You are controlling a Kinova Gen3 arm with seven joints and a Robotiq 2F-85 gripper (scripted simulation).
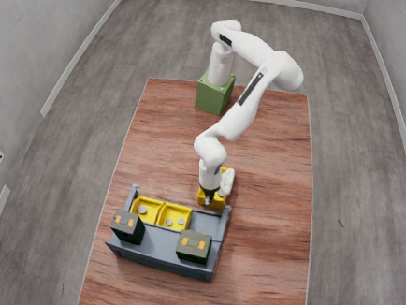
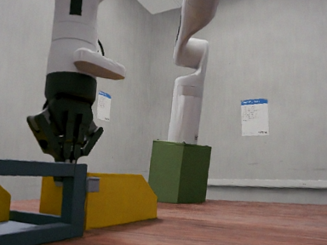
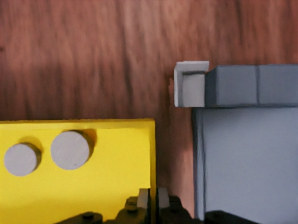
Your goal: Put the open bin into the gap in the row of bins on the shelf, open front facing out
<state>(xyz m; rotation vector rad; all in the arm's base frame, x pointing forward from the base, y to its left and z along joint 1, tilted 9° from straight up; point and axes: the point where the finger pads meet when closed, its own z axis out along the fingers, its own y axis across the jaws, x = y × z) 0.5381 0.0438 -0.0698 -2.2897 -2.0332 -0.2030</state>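
Right now the grey disc part is 6 cm below my hand, 6 cm behind it and 3 cm to the left of it. From my hand the other things lie so: grey shelf: 14 cm ahead, 13 cm to the right, 1 cm below.
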